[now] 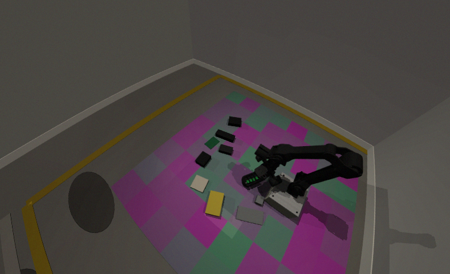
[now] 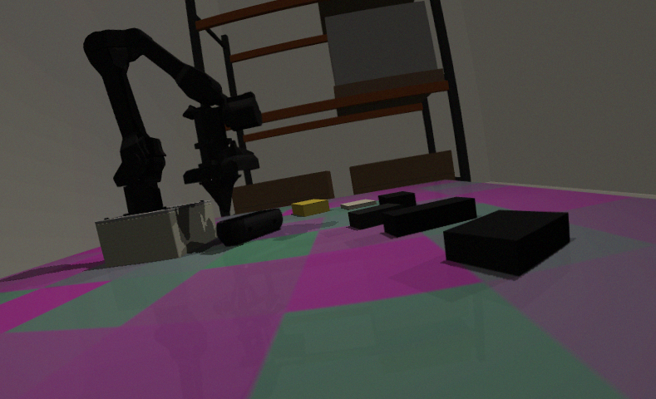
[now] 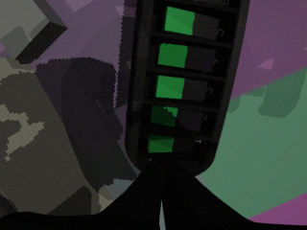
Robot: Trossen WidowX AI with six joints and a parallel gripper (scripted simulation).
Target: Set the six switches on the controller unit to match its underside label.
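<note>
My gripper tip is now 6 cm past the small grey piece, 12 cm to the right of it and 5 cm above it. Round my gripper tip: yellow block 12 cm ahead, 29 cm to the left, 5 cm below; then grey plate 7 cm behind, 22 cm to the left, 6 cm below; then cream plate 27 cm ahead, 27 cm to the left, 6 cm below.
</note>
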